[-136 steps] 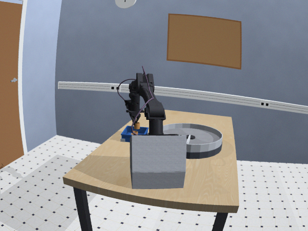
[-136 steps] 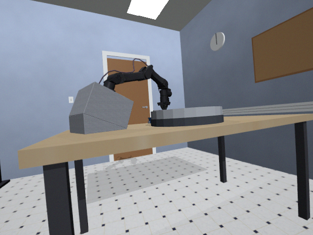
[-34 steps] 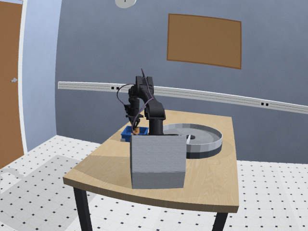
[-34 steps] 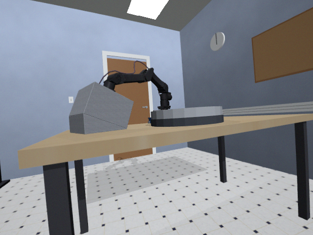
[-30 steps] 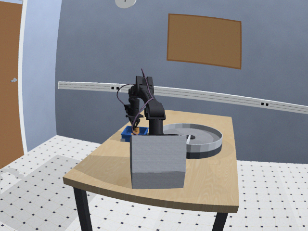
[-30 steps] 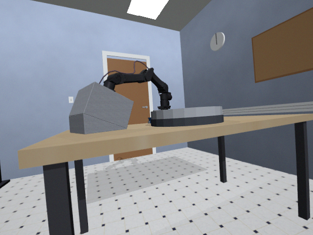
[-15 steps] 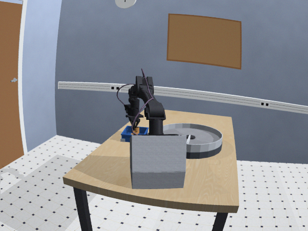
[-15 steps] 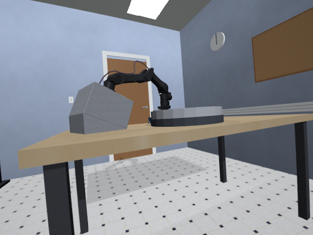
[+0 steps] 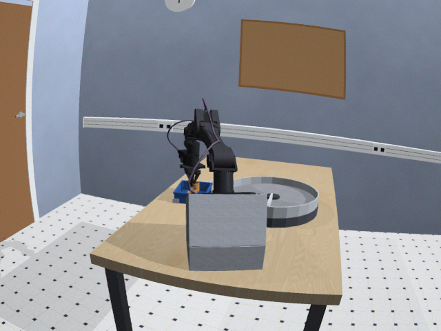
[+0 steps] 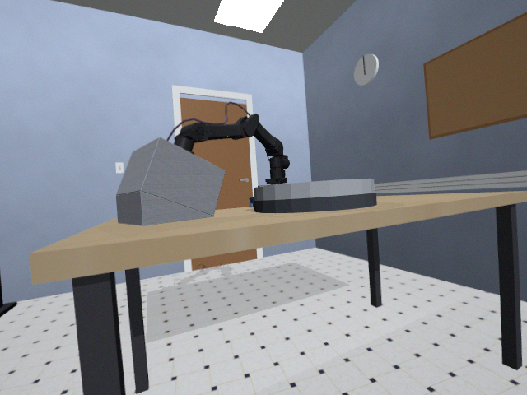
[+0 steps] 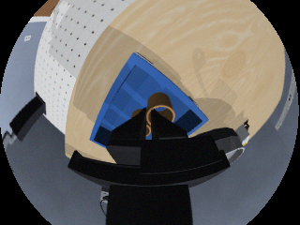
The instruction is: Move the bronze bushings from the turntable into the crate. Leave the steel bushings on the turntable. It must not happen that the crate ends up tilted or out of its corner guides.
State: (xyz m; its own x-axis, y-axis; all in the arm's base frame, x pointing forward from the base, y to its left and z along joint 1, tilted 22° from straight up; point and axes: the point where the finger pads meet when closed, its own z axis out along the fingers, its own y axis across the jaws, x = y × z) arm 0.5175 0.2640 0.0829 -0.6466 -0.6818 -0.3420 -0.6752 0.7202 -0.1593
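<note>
Now: the blue crate 40 mm behind my hand, 20 mm to the right of it and 20 mm below it. From my hand the other things lie so: grey turntable (380 mm to the right, 50 mm behind).
</note>
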